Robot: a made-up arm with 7 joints.
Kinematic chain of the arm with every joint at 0, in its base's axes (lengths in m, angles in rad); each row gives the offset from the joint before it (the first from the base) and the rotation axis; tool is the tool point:
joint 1: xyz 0 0 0 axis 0 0.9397 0.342
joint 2: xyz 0 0 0 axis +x
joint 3: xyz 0 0 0 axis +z
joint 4: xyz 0.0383 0 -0.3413 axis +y
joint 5: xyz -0.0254 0 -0.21 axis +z
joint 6: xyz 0 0 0 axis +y
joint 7: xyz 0 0 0 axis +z
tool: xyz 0 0 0
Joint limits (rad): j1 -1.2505..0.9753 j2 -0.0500..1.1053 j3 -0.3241..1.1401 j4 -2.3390..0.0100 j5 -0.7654..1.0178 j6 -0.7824..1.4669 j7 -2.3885..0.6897
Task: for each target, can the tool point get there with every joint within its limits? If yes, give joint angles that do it. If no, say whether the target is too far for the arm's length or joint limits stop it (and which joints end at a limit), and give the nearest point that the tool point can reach.
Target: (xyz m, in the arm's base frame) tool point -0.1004 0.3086 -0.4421
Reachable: yes | joints 0.3807 0.4674 0.6498 -0.5484 0.8642 -0.1970 -1.4928
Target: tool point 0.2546 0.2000 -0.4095
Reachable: yes | joints -0.1369 0.5221 -0.1873 -0.9459 -0.4672 0.8584 0.1555
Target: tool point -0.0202 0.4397 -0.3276
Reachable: yes | joints 0.2083 0.7511 0.9275 -0.5426 0.3234 -0.3553 -0.5671
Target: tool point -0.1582 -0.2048 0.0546
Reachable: no: joint limits stop it (at a limit: joint 1, joint 2, joint 3, joint 4) | nearest point 0.2243 -0.1803 0.0752 | short by 0.384 m
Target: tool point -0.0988 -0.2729 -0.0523
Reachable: no: joint limits stop it (at a limit: joint 1, joint 2, joint 3, joint 4) | nearest point -0.0317 -0.0467 -0.2921 | short by 0.336 m
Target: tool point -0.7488 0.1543 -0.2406
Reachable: no: too far | nearest point -0.4522 0.1484 -0.2779 | short by 0.299 m
